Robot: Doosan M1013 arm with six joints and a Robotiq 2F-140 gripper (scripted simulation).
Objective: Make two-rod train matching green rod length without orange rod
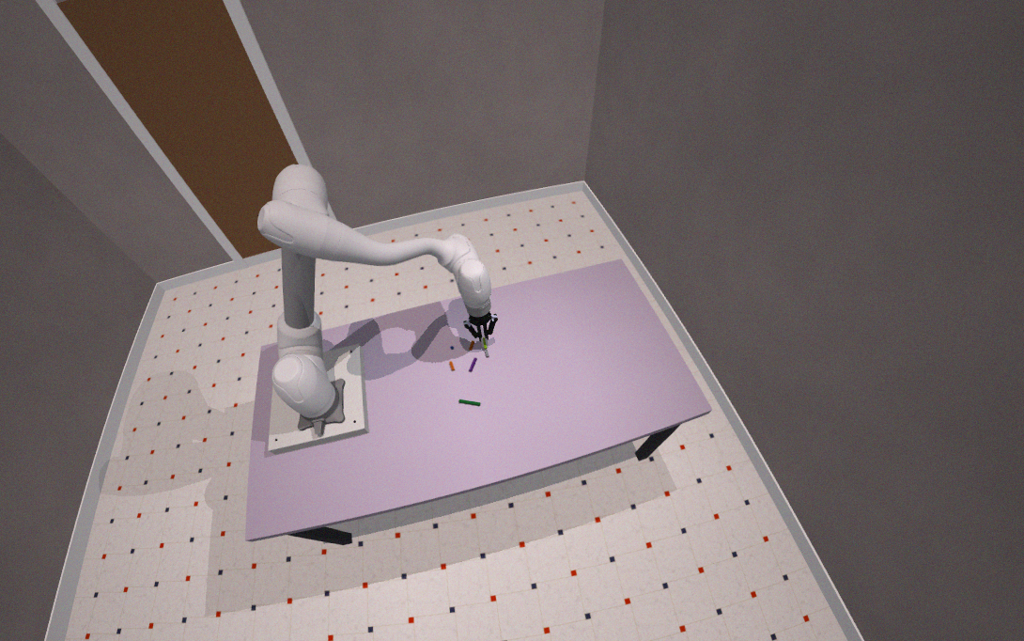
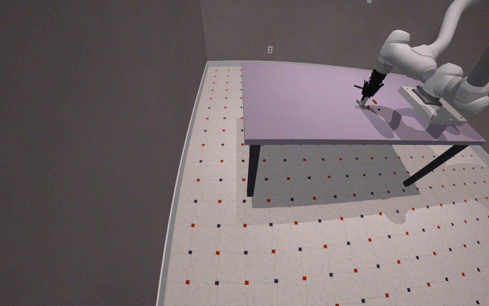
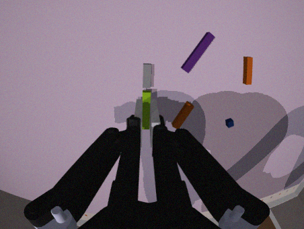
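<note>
Now: hand 4 cm to the left of the grey rod and 4 cm above it. The rest, counted from my hand: lime rod 3 cm below; then small blue rod 13 cm behind, 2 cm to the left, 4 cm below; then purple rod 6 cm behind, 8 cm to the right, 4 cm below.
</note>
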